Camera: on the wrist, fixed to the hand. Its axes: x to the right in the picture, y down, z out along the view.
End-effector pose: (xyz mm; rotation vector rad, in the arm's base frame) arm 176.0 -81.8 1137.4 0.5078 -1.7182 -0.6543
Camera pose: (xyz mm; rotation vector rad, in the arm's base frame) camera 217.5 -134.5 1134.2 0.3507 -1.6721 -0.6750
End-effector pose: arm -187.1 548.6 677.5 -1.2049 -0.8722 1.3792
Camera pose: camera -129.0 571.7 701.9 -1.3535 -0.9044 1.4104
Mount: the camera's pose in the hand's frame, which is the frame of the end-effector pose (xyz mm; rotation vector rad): 21.7 -41.4 -48.2 -0.1124 0.0128 0.0930
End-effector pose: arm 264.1 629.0 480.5 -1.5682 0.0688 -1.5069
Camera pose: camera 208.3 612.4 514.0 -1.6216 0.2343 -1.4618
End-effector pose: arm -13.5 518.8 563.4 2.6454 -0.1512 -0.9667
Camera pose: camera 33.7 565.9 571.1 2.5182 -0.2087 -0.9010
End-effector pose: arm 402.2 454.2 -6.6 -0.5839 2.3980 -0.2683
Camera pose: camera 370.6 409.6 32.4 -0.5206 2.4566 -0.0979
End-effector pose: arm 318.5 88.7 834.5 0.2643 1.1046 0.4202
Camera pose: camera 291.4 61.6 779.4 0.2146 1.0800 0.5656
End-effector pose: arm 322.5 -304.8 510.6 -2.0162 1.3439 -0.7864
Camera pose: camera 318.1 -318.9 576.1 -2.0204 1.5080 -0.6970
